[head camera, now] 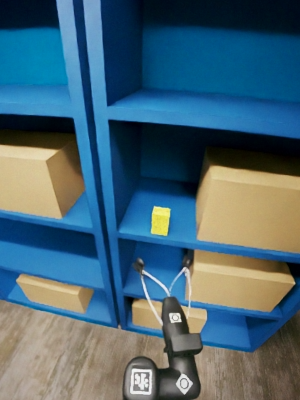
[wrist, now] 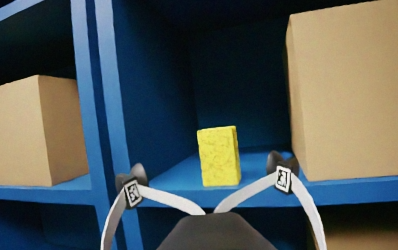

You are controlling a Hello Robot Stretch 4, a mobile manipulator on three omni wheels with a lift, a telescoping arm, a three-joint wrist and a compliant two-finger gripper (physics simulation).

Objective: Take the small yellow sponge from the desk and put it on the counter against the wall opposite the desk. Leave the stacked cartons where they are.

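Frame: origin at the robot's base, x right, y ahead, z up, level; millimetres.
Where they show: hand, its tool point: [head camera: 162,262] [wrist: 207,175].
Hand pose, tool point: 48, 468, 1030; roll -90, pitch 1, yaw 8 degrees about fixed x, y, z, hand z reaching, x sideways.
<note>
Things, the pixels of their top centre, and the offset from my tool point, as dx, dy, dz. "spot": a spot on its surface instead. Level surfaces: height alone.
- small yellow sponge, centre of its top: [wrist: 216,128] [head camera: 161,211] -2, +202, +32
- blue shelf board, a spot on its surface: [wrist: 260,197] spot: +60, +151, -83
- large carton, centre of its top: [wrist: 392,23] [head camera: 270,166] +381, +271, +202
- left bay, a spot on its surface: [wrist: 30,130] spot: -458, +246, +73
- Wooden floor, height of its surface: dz -1058
A small yellow sponge [head camera: 160,221] [wrist: 219,156] stands upright on a blue shelf board [head camera: 150,238] [wrist: 260,197], near its front edge. It is left of a large carton and apart from it. My gripper [head camera: 164,262] [wrist: 207,175] is open with nothing between its fingers. It is in front of the shelf, and the sponge stands beyond the fingertips, apart from them. In the head camera view the gripper shows below the sponge. The task's desk, counter and stacked cartons cannot be told for certain in these views.
A large carton [head camera: 247,210] [wrist: 345,95] stands right of the sponge. Other cartons stand on lower boards [head camera: 240,282] [head camera: 55,293] and in the left bay [head camera: 30,175] [wrist: 30,130]. A blue upright [head camera: 95,150] [wrist: 112,100] separates the bays. Wooden floor [head camera: 60,350] lies in front.
</note>
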